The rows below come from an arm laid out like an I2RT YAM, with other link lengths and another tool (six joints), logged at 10 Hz.
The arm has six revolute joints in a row. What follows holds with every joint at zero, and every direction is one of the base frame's. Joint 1 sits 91.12 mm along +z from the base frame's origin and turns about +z. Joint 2 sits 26.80 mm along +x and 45.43 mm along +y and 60.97 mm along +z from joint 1 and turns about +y. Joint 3 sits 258.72 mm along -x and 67.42 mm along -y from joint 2 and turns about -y. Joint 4 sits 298.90 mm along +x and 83.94 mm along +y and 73.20 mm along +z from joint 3 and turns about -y. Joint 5 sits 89.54 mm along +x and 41.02 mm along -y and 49.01 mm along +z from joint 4 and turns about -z. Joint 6 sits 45.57 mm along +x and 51.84 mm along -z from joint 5 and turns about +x. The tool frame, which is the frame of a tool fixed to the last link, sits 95.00 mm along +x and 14.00 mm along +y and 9.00 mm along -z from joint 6; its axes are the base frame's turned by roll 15.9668, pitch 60.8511 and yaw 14.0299 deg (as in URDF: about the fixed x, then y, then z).
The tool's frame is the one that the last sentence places.
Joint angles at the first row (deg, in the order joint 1, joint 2, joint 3, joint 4, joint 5, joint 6):
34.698 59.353 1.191 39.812 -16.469 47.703
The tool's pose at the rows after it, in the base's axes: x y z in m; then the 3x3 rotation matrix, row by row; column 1 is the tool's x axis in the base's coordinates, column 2 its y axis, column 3 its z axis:
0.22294 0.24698 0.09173; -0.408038 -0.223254 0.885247; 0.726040 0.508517 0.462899; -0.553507 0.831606 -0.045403
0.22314 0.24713 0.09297; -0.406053 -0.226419 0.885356; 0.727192 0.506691 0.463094; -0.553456 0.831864 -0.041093
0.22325 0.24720 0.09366; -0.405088 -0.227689 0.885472; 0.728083 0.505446 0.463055; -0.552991 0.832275 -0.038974
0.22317 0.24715 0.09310; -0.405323 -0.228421 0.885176; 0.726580 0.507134 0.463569; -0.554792 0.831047 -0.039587
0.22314 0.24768 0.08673; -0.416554 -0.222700 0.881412; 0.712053 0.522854 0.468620; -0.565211 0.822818 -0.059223
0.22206 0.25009 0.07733; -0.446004 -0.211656 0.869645; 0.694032 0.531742 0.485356; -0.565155 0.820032 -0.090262
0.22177 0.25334 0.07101; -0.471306 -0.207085 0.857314; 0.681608 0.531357 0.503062; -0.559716 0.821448 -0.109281
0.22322 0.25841 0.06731; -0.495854 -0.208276 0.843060; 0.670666 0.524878 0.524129; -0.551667 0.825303 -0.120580
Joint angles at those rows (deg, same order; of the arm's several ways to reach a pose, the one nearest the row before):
34.697 59.286 1.191 39.768 -16.448 47.659
34.699 59.048 1.192 39.770 -16.446 47.638
34.698 58.910 1.190 39.765 -16.447 47.659
34.697 59.046 1.191 39.812 -16.449 47.527
34.698 61.019 1.717 39.839 -16.622 46.785
34.699 64.992 2.655 40.994 -17.758 46.457
34.697 68.838 3.682 42.720 -19.027 46.369
34.698 72.837 5.213 44.554 -20.535 46.326

